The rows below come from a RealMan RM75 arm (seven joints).
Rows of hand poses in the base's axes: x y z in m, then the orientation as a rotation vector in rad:
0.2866, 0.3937, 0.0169, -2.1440, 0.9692, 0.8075
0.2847, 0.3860, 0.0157, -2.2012, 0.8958, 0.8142
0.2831, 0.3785, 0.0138, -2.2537, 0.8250, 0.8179
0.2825, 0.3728, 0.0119, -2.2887, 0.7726, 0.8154
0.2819, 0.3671, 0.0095, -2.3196, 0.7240, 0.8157
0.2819, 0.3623, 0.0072, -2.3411, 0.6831, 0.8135
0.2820, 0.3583, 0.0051, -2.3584, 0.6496, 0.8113
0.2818, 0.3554, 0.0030, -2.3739, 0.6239, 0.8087
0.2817, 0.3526, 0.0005, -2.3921, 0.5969, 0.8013
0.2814, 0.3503, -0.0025, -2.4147, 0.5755, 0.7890
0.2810, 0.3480, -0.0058, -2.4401, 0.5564, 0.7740
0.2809, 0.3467, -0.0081, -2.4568, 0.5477, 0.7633
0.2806, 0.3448, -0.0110, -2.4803, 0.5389, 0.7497
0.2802, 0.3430, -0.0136, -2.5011, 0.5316, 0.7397
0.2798, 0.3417, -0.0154, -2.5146, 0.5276, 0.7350
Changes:
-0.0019, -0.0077, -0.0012, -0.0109, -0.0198, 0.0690
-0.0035, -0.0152, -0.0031, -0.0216, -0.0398, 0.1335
-0.0041, -0.0209, -0.0050, -0.0279, -0.0577, 0.1779
-0.0047, -0.0266, -0.0074, -0.0331, -0.0721, 0.2192
-0.0047, -0.0314, -0.0097, -0.0346, -0.0858, 0.2513
-0.0046, -0.0354, -0.0118, -0.0359, -0.0971, 0.2774
-0.0048, -0.0383, -0.0139, -0.0392, -0.1062, 0.2982
-0.0049, -0.0411, -0.0164, -0.0448, -0.1187, 0.3196
-0.0052, -0.0434, -0.0194, -0.0570, -0.1324, 0.3383
-0.0056, -0.0457, -0.0227, -0.0729, -0.1468, 0.3561
-0.0057, -0.0470, -0.0250, -0.0850, -0.1555, 0.3654
-0.0060, -0.0489, -0.0279, -0.1033, -0.1655, 0.3769
-0.0064, -0.0507, -0.0305, -0.1195, -0.1726, 0.3873
-0.0068, -0.0520, -0.0323, -0.1302, -0.1757, 0.3941

